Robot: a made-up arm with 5 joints.
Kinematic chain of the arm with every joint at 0, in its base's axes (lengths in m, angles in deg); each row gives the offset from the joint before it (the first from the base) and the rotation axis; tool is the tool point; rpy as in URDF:
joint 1: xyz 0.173 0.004 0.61 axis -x
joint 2: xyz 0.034 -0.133 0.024 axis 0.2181 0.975 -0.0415
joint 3: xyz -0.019 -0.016 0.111 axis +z
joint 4: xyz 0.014 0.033 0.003 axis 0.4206 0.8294 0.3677
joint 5: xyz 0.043 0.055 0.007 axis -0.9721 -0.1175 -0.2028
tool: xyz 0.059 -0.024 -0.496 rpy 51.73 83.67 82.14
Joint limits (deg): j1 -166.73..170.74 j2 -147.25..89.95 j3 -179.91..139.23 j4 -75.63..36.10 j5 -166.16..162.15
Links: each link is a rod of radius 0.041 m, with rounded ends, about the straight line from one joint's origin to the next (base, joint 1, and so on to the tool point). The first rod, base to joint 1, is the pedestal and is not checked.
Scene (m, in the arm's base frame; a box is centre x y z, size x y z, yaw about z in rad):
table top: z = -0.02
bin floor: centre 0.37 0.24 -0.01 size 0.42 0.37 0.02 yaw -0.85
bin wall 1: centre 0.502 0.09 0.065 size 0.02 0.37 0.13 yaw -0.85
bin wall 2: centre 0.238 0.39 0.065 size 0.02 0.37 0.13 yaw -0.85
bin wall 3: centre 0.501 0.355 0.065 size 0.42 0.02 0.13 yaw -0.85
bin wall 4: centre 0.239 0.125 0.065 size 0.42 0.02 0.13 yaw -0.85
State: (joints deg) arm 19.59 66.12 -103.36 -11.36 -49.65
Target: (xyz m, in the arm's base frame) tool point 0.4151 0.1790 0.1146
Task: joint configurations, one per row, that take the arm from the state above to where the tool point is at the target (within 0.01 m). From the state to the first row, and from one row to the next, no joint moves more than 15 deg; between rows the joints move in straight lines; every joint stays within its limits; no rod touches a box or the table.
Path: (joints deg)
1: 14.83 54.38 -92.27 -13.39 -49.80
2: 10.06 42.64 -81.18 -15.43 -49.96
3: 5.30 30.91 -70.09 -17.46 -50.11
4: 0.54 19.17 -58.99 -19.50 -50.26
5: -4.17 30.26 -65.23 -7.35 -51.68
6: -8.87 41.34 -71.47 4.80 -53.10
7: -13.58 52.43 -77.71 16.94 -54.52
8: -26.17 62.92 -90.31 10.95 -69.23
9: -38.76 73.41 -102.90 4.95 -83.94

